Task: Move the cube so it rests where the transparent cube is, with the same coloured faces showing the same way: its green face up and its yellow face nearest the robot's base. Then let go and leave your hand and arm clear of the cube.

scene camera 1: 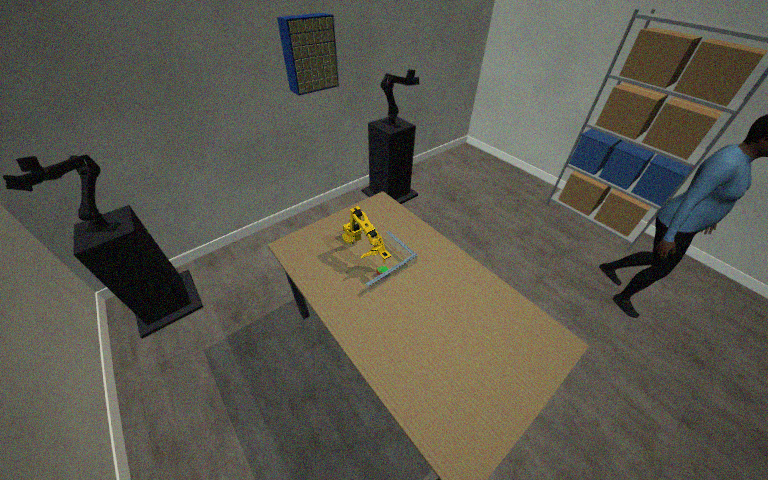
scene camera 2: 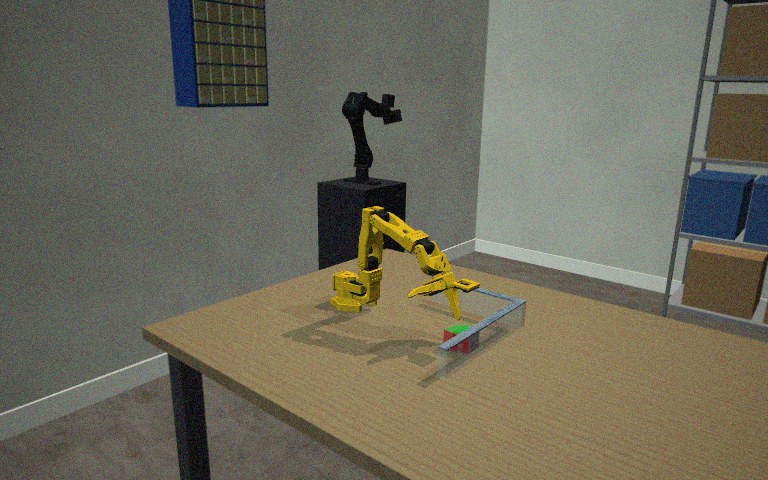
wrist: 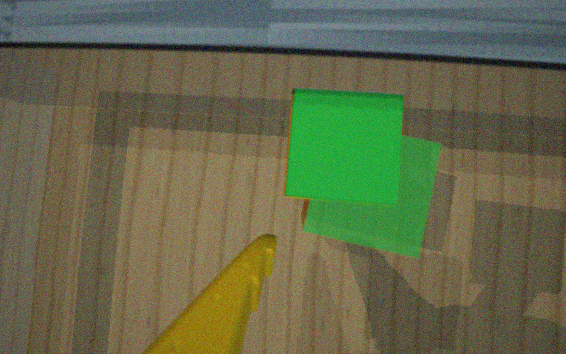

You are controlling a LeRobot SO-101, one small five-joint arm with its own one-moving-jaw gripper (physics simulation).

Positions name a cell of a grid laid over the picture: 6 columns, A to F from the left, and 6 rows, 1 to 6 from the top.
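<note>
There's a clear wall (scene camera 2: D5) that I can see, and the wrist view has the wall too (wrist: F2). I'm also seeing a cube (wrist: D3) and a transparent cube (wrist: E4).
</note>
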